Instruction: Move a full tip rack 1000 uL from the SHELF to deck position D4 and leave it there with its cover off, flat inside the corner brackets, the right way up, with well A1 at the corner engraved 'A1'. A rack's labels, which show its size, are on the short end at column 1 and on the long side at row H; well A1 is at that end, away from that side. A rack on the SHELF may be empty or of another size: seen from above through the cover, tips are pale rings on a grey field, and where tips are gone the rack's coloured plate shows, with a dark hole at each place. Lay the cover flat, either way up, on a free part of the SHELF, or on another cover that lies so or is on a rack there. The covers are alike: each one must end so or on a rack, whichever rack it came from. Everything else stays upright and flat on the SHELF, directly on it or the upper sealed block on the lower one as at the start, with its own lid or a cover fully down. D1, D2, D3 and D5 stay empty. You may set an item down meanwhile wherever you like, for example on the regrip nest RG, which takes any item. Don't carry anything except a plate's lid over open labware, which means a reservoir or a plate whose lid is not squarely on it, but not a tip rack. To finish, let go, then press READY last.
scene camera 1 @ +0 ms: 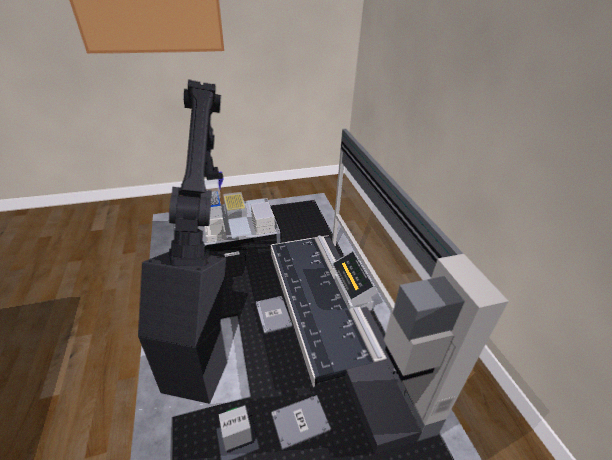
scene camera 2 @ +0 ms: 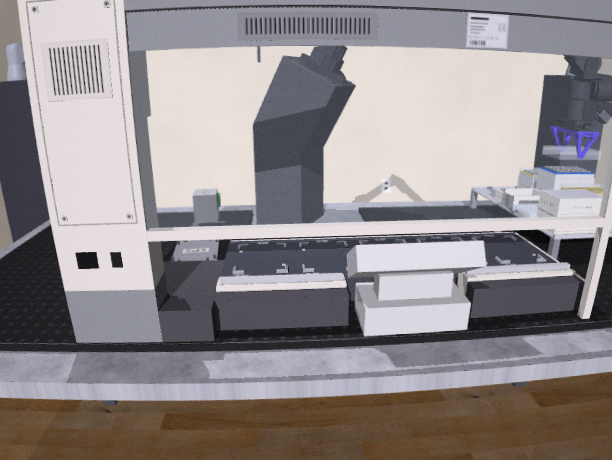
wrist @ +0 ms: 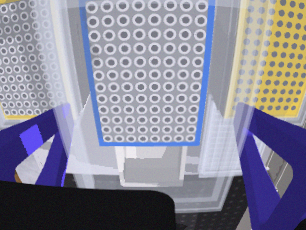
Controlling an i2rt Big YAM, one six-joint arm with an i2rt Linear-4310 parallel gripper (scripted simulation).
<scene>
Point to an instrument tower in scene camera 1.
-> At 484, 304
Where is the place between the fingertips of the gripper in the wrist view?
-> At 153, 112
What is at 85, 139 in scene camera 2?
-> An instrument tower.
</scene>
